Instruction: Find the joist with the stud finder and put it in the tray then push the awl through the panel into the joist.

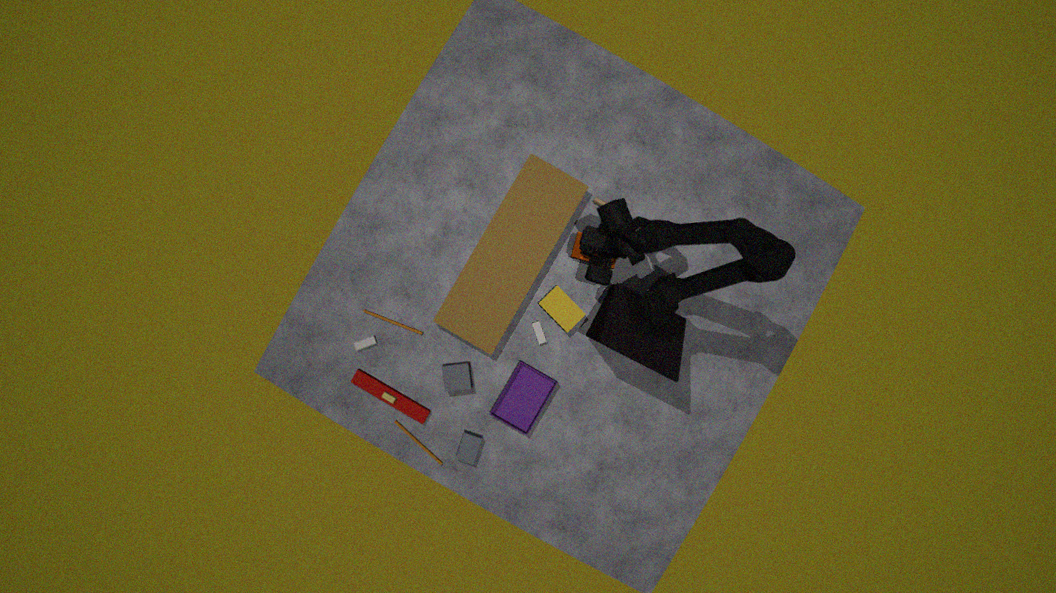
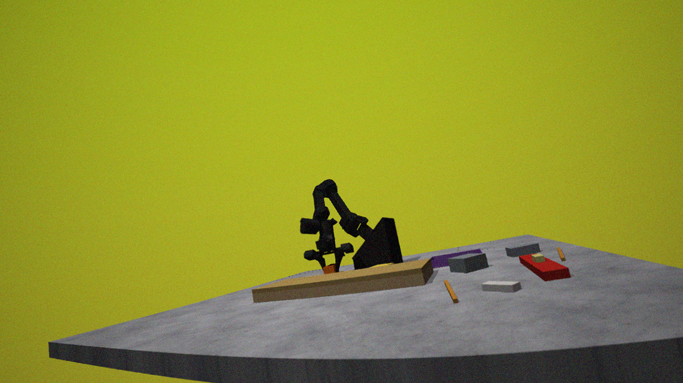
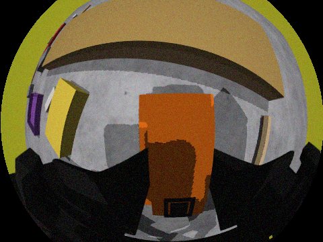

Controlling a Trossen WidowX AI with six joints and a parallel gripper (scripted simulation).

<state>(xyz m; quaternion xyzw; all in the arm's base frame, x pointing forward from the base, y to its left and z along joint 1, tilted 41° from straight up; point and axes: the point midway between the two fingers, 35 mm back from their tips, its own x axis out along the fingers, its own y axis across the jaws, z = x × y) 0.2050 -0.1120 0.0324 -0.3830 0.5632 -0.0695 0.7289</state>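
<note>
Now: the awl 130 mm to the right of my gripper tip and 20 mm below it. Round my gripper tip: yellow block (180 mm to the left, 30 mm behind, 10 mm below); then purple tray (440 mm to the left, 80 mm behind, 10 mm below); then orange stud finder (20 mm behind, 20 mm above, 10 mm to the right).
</note>
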